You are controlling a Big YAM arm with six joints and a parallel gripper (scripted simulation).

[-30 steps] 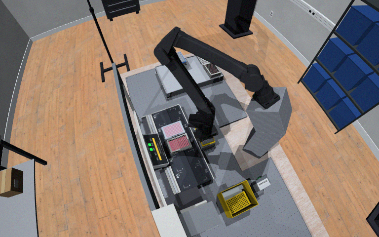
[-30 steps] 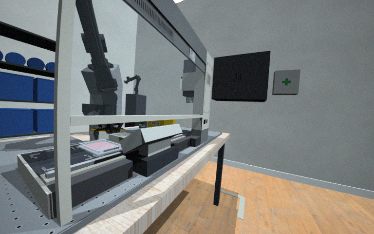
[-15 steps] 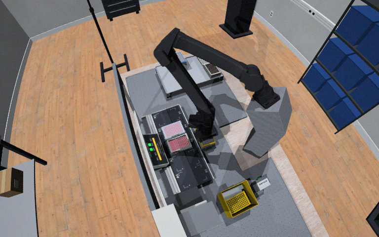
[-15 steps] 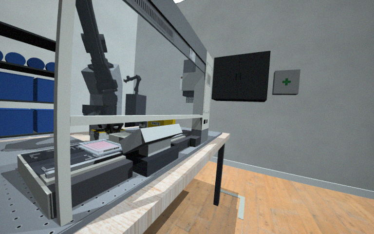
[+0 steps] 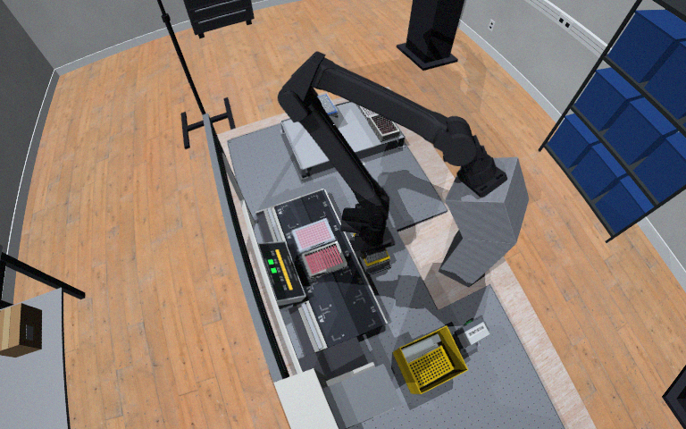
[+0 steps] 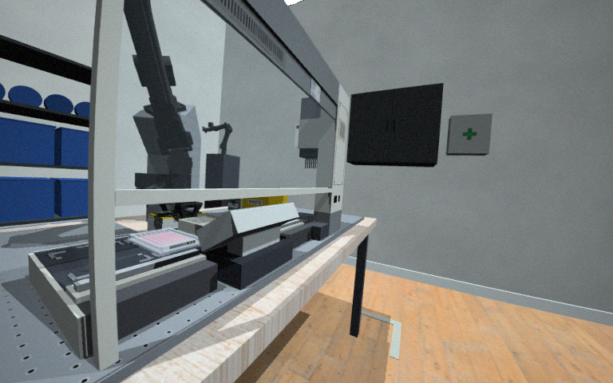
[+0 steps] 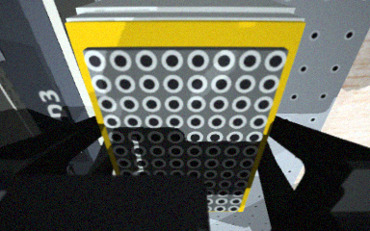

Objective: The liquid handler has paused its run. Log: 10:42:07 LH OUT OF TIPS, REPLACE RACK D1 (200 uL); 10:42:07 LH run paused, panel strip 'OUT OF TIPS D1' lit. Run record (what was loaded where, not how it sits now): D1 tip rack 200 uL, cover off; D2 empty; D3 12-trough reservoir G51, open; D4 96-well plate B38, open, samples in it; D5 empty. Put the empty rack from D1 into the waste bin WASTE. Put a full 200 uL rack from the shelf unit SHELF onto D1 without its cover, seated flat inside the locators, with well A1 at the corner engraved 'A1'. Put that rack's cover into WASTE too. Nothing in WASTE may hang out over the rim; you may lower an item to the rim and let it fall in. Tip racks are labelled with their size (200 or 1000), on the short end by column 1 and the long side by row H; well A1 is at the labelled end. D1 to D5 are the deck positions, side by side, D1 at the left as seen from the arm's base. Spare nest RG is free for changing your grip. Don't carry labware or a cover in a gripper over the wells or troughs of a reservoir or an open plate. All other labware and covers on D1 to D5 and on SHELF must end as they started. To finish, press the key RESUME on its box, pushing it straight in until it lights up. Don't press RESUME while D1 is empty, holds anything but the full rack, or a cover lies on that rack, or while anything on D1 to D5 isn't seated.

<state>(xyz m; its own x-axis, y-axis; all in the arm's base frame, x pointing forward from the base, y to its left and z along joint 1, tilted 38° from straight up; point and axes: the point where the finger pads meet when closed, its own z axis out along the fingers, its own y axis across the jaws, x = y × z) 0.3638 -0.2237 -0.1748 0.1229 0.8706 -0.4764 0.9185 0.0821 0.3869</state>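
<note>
The spare nest is 40 mm below my hand. Round my hand: clear tip-rack cover (40 mm ahead, 350 mm to the left); pink plate (150 mm ahead, 140 mm to the right, 10 mm above); frame bar (350 mm ahead, 120 mm above).
</note>
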